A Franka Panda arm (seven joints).
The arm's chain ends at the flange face. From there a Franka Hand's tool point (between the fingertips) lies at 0.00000 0.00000 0.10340 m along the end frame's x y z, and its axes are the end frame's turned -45 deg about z.
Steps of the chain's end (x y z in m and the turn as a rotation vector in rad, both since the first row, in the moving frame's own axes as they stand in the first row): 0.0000, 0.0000, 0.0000, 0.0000, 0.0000, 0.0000; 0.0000, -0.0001, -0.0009, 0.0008, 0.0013, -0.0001; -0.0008, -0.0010, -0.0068, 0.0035, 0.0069, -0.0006; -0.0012, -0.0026, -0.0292, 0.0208, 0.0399, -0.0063; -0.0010, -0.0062, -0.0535, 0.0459, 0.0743, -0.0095; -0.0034, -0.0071, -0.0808, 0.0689, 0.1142, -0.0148; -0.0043, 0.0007, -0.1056, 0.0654, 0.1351, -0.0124; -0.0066, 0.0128, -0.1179, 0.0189, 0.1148, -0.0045; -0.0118, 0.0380, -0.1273, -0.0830, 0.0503, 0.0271; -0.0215, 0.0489, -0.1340, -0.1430, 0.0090, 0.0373; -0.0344, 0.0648, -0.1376, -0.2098, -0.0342, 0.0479
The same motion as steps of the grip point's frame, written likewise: 0.0000, 0.0000, 0.0000, 0.0000, 0.0000, 0.0000; 0.0002, 0.0000, -0.0009, -0.0004, 0.0015, -0.0001; 0.0009, -0.0010, -0.0068, -0.0024, 0.0074, -0.0006; 0.0054, -0.0013, -0.0293, -0.0135, 0.0429, -0.0063; 0.0125, -0.0031, -0.0539, -0.0201, 0.0850, -0.0095; 0.0160, -0.0042, -0.0817, -0.0320, 0.1295, -0.0148; 0.0111, 0.0024, -0.1068, -0.0493, 0.1418, -0.0124; -0.0039, 0.0114, -0.1186, -0.0678, 0.0945, -0.0045; -0.0377, 0.0282, -0.1278, -0.0943, -0.0231, 0.0271; -0.0597, 0.0303, -0.1351, -0.1075, -0.0948, 0.0373; -0.0882, 0.0338, -0.1399, -0.1242, -0.1725, 0.0479
